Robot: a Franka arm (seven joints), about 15 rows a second.
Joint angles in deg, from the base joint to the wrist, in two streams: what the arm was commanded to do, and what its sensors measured. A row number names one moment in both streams.
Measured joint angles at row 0: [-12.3, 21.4, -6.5, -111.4, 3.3, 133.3, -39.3]
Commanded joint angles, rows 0 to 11: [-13.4, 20.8, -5.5, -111.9, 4.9, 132.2, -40.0]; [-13.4, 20.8, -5.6, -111.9, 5.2, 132.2, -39.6]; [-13.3, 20.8, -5.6, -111.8, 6.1, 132.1, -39.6]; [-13.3, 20.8, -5.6, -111.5, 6.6, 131.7, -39.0]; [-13.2, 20.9, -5.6, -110.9, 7.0, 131.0, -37.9]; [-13.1, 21.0, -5.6, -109.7, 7.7, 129.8, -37.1]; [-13.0, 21.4, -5.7, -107.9, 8.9, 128.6, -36.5]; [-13.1, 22.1, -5.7, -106.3, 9.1, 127.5, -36.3]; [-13.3, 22.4, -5.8, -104.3, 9.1, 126.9, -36.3]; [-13.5, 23.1, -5.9, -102.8, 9.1, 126.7, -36.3]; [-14.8, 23.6, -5.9, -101.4, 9.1, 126.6, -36.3]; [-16.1, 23.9, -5.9, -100.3, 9.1, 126.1, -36.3]
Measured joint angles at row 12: [-13.0, 21.7, -6.5, -104.7, 7.7, 128.5, -36.2]
